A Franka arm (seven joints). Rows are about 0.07 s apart.
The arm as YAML. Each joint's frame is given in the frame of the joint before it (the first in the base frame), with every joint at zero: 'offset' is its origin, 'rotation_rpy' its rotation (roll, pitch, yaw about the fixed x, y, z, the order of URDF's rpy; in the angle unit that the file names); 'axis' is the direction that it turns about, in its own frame. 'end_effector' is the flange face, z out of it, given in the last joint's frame.
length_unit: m
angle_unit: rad
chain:
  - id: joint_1
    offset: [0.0, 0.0, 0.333]
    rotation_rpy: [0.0, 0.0, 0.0]
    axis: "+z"
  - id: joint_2
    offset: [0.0, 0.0, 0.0]
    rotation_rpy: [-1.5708, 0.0, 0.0]
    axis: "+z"
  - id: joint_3
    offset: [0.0, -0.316, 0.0]
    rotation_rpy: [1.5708, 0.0, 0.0]
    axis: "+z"
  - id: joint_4
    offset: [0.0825, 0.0, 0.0]
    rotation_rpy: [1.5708, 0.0, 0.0]
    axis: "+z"
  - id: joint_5
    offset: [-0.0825, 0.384, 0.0]
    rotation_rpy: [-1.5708, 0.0, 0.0]
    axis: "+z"
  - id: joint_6
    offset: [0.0, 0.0, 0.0]
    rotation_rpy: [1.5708, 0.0, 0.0]
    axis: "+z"
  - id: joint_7
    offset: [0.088, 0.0, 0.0]
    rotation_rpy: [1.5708, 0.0, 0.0]
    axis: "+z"
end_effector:
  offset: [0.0, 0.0, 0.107]
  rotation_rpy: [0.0, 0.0, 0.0]
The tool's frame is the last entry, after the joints.
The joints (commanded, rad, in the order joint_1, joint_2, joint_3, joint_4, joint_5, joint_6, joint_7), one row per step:
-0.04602, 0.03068, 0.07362, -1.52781, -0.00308, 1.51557, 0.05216
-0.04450, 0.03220, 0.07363, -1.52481, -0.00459, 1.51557, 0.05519
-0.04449, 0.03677, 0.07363, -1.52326, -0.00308, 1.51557, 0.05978
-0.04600, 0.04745, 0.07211, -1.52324, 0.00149, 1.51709, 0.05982
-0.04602, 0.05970, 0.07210, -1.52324, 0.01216, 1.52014, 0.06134
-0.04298, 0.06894, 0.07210, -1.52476, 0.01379, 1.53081, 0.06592
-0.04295, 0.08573, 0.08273, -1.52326, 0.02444, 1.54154, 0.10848
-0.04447, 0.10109, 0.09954, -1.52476, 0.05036, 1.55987, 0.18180
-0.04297, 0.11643, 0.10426, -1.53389, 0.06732, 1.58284, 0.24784
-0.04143, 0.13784, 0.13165, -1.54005, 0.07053, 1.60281, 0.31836
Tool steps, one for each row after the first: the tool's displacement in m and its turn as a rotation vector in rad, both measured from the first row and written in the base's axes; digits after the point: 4 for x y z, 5 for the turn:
0.0005, 0.0007, 0.0006, -0.00148, -0.00153, -0.00152
0.0018, 0.0008, -0.0013, 0.00007, 0.00152, -0.00608
0.0051, -0.0005, -0.0071, 0.00507, 0.01080, -0.00913
0.0088, 0.0005, -0.0138, 0.01626, 0.02032, -0.01073
0.0124, 0.0023, -0.0189, 0.01828, 0.02052, -0.01245
0.0179, 0.0092, -0.0268, 0.02837, 0.02614, -0.04484
0.0233, 0.0202, -0.0347, 0.05292, 0.02867, -0.10445
0.0289, 0.0254, -0.0459, 0.06761, 0.03464, -0.16660
0.0344, 0.0417, -0.0595, 0.07036, 0.04672, -0.21025

